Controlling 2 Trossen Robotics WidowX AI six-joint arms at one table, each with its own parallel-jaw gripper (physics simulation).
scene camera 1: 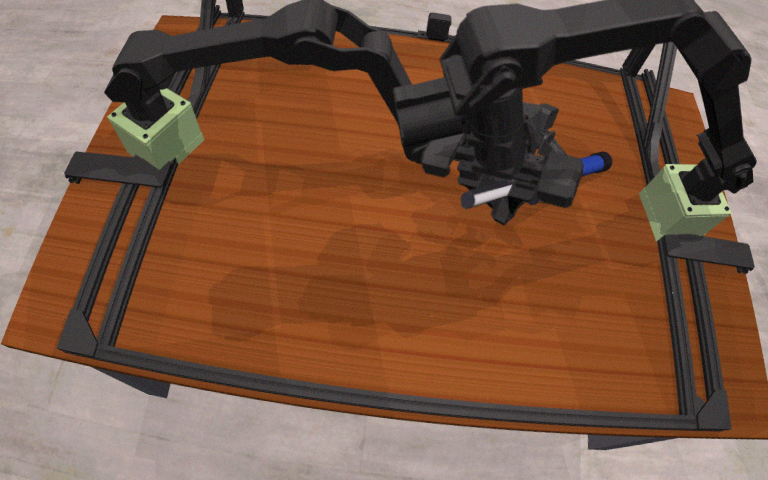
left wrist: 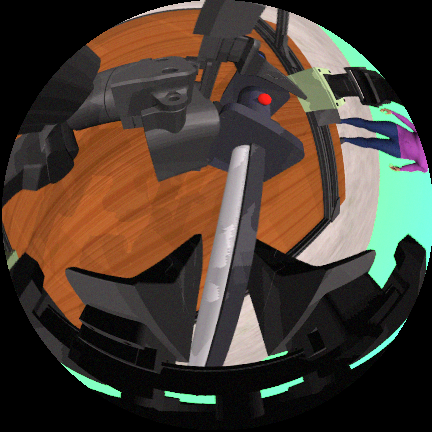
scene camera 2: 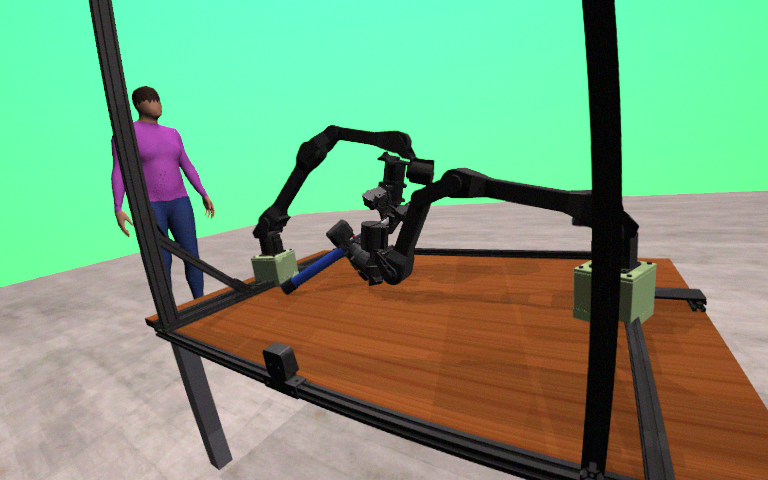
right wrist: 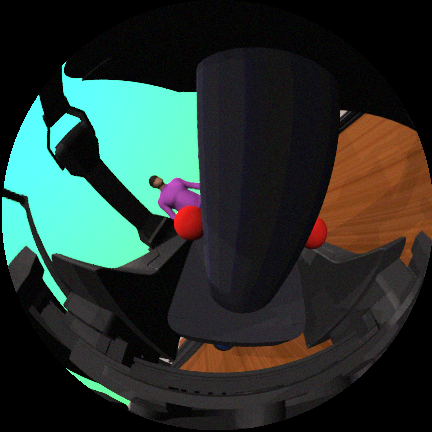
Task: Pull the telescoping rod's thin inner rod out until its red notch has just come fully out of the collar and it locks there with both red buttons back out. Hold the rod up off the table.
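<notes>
The telescoping rod is held tilted above the table. Its blue outer tube point(scene camera 1: 593, 164) point(scene camera 2: 317, 268) slopes down to a dark end cap. The pale and dark inner rod point(scene camera 1: 491, 194) point(left wrist: 220, 260) leads out of the dark flanged collar point(left wrist: 265, 135) point(right wrist: 260, 175). My left gripper point(scene camera 2: 385, 220) point(left wrist: 219, 239) is shut on the inner rod. My right gripper point(scene camera 2: 350, 244) point(right wrist: 236, 232) is shut on the collar. Two red buttons point(right wrist: 188, 222) point(right wrist: 316, 233) stand out on opposite sides; one red button point(left wrist: 264, 99) shows in the left wrist view. The red notch cannot be made out.
The two arms cross close together over the wooden table point(scene camera 1: 339, 283) point(scene camera 2: 481, 350). A dark metal frame point(scene camera 1: 396, 396) runs along the table's edges, with upright posts point(scene camera 2: 601, 226). A small black box point(scene camera 1: 438, 26) point(scene camera 2: 280, 361) sits on the frame. A person point(scene camera 2: 161, 164) stands beyond the table.
</notes>
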